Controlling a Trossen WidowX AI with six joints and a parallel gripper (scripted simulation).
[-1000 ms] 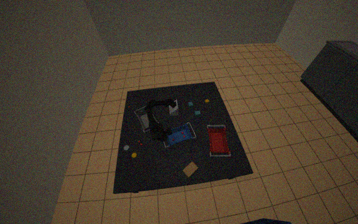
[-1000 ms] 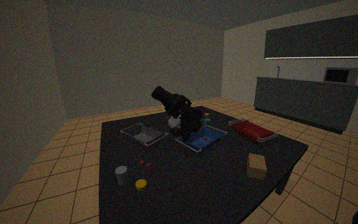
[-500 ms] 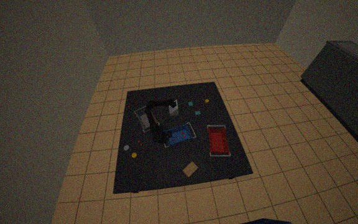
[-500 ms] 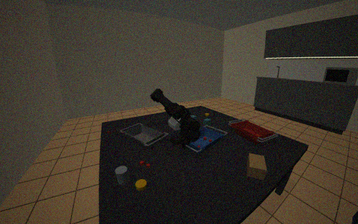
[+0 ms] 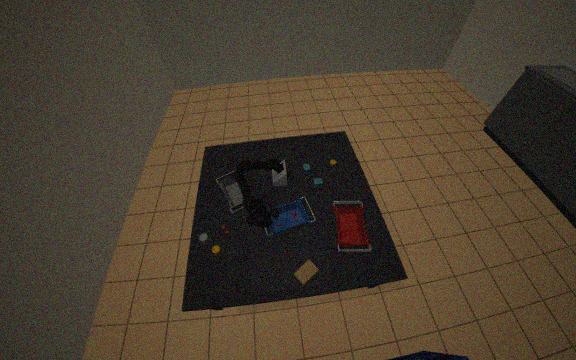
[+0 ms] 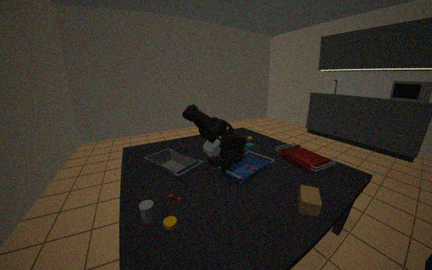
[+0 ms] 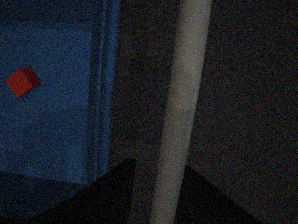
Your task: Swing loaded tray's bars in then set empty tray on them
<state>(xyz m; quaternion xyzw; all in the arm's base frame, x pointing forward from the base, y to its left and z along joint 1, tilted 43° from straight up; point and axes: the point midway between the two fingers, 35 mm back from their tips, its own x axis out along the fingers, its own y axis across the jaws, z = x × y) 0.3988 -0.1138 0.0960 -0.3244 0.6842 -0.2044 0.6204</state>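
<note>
My gripper tip is 29 cm past the grey tray, 19 cm to the left of it and 2 cm above it. Round my gripper tip: white disc: 39 cm to the right, 5 cm ahead, 3 cm below; then tan box: 33 cm ahead, 21 cm to the left, 4 cm below.
</note>
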